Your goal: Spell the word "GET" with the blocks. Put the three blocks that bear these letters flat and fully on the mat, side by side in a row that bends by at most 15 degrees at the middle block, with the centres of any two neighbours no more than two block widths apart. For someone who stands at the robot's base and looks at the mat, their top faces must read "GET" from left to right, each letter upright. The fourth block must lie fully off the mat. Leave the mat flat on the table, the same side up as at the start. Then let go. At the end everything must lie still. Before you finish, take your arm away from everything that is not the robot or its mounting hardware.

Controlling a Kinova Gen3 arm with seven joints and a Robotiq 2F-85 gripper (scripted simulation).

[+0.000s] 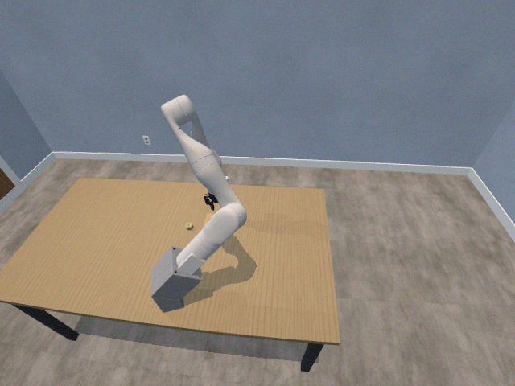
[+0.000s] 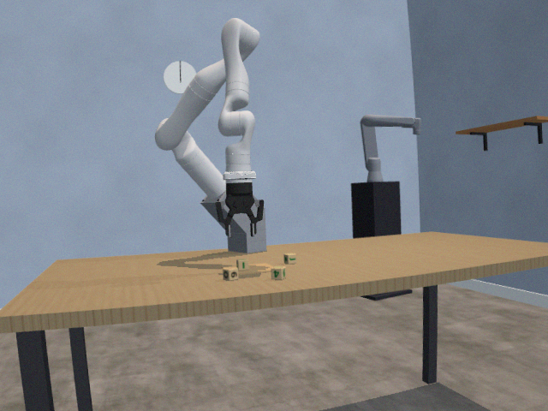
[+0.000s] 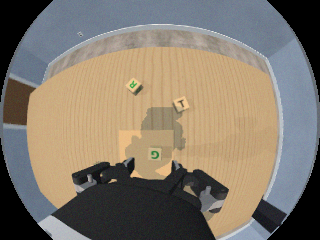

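My hand is 90 mm above the G block. From my hand the other things lie so: T block (100 mm ahead, 80 mm to the right, 100 mm below); mat (10 mm behind, 30 mm to the left, 110 mm below).
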